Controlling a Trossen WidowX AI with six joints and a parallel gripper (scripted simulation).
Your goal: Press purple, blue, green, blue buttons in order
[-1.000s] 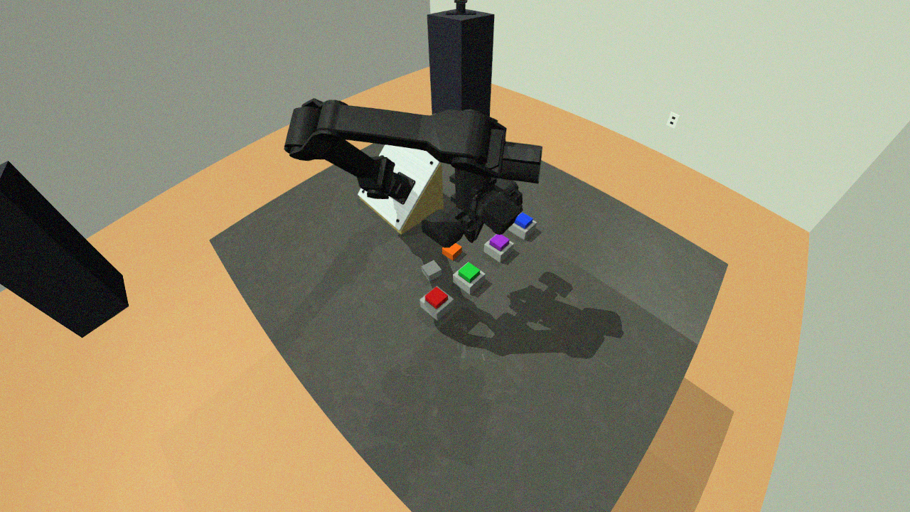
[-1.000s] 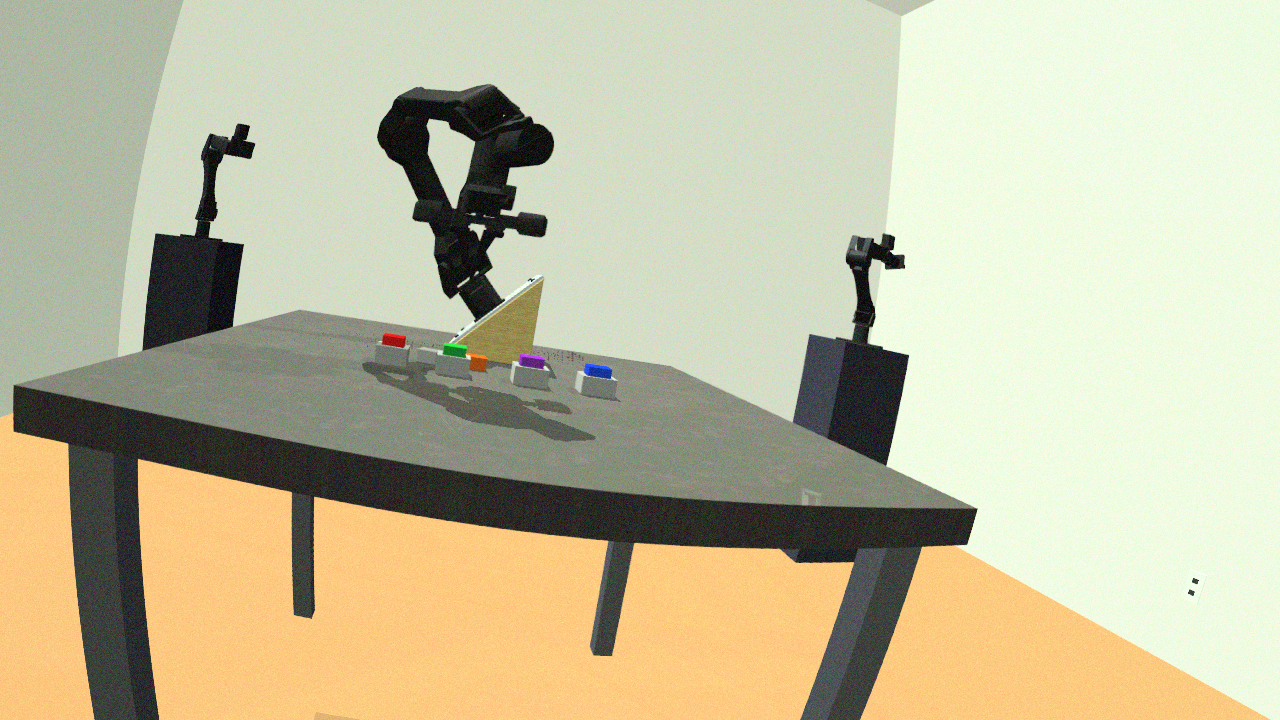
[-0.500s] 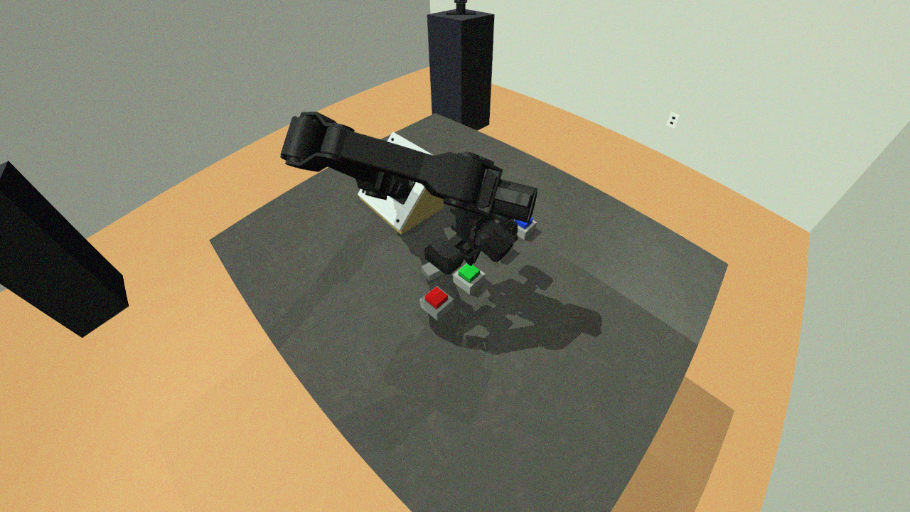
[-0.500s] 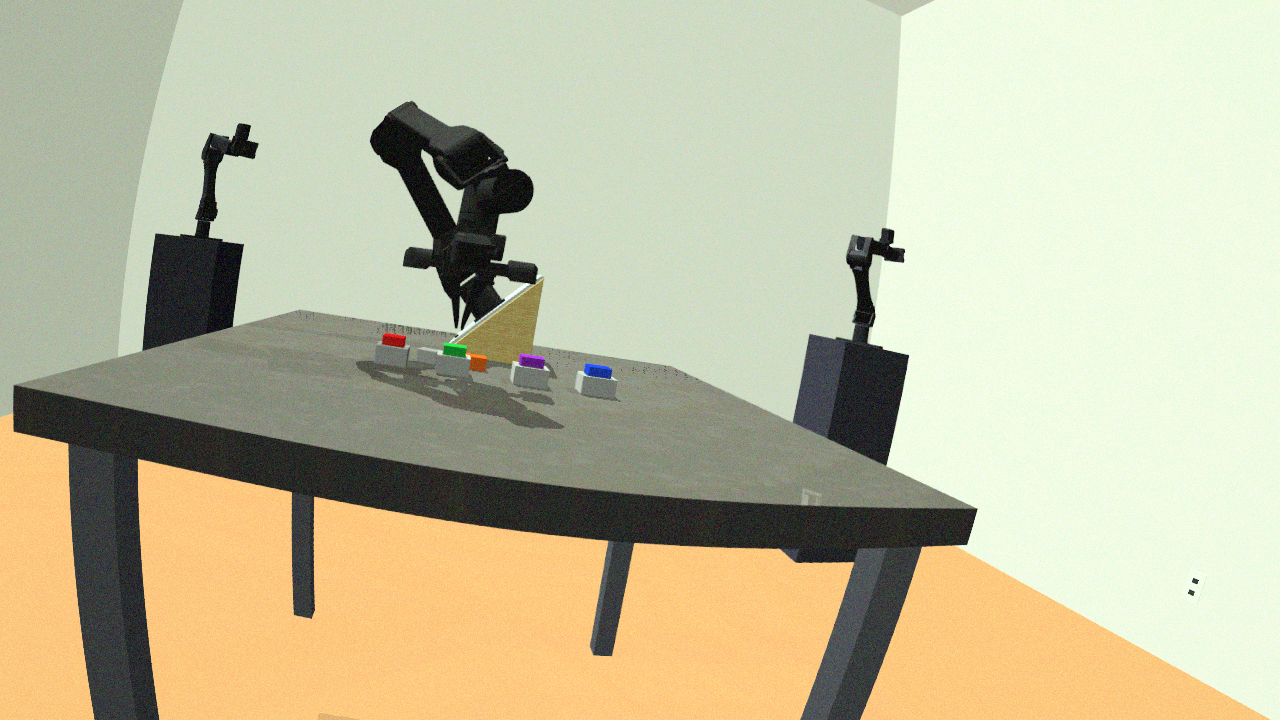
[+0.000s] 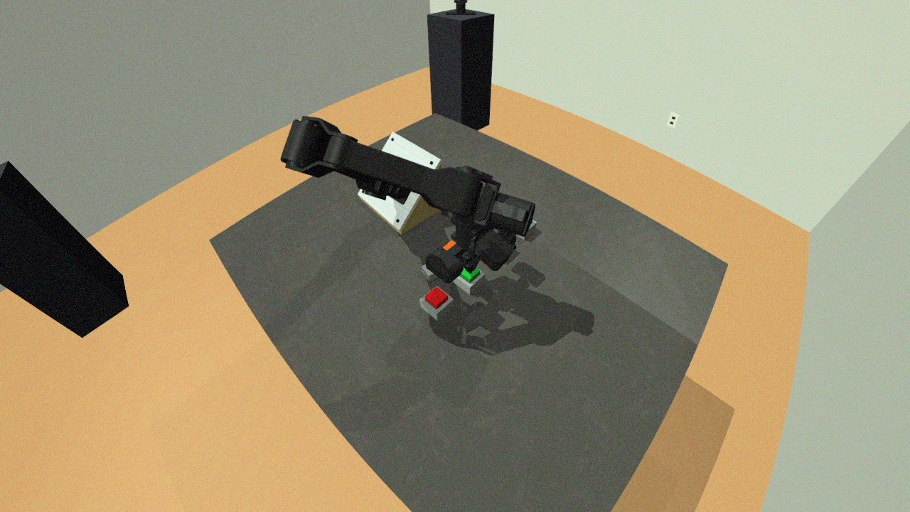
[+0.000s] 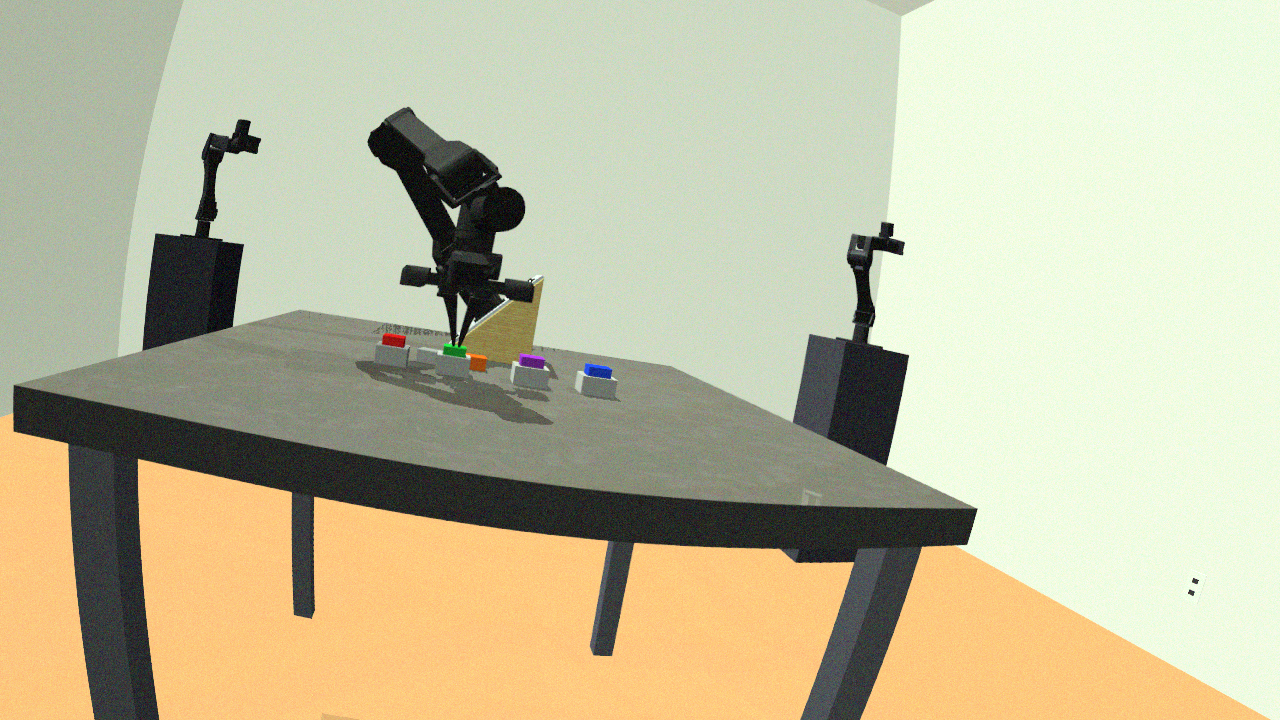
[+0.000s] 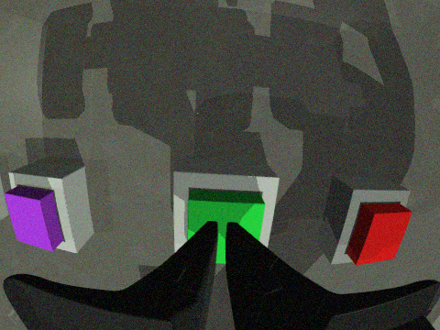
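The blue button lies 200 mm to the left of my gripper tip, 20 mm behind it and 10 mm below it. Round my gripper tip: green button 10 mm below; grey block 80 mm behind, 40 mm to the right, 30 mm below; red button 90 mm to the right, 10 mm below.
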